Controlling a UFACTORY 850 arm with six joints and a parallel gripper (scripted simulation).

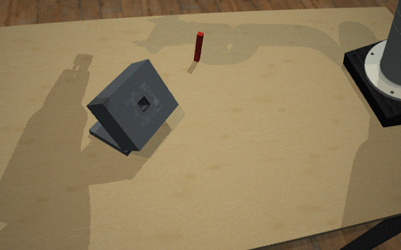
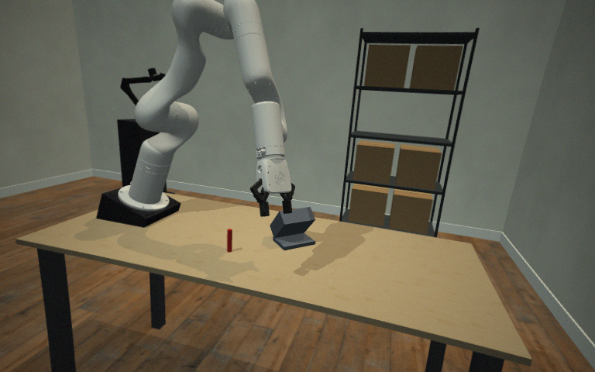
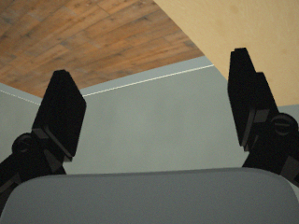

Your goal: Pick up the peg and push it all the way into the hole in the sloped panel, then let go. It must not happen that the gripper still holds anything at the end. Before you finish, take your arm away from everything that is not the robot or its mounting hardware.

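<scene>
The red peg lies 20 cm behind my hand, 5 cm to the left of it and 16 cm below it. The rest, counted from my hand: grey base (4 cm behind, 24 cm to the left, 20 cm below).
</scene>
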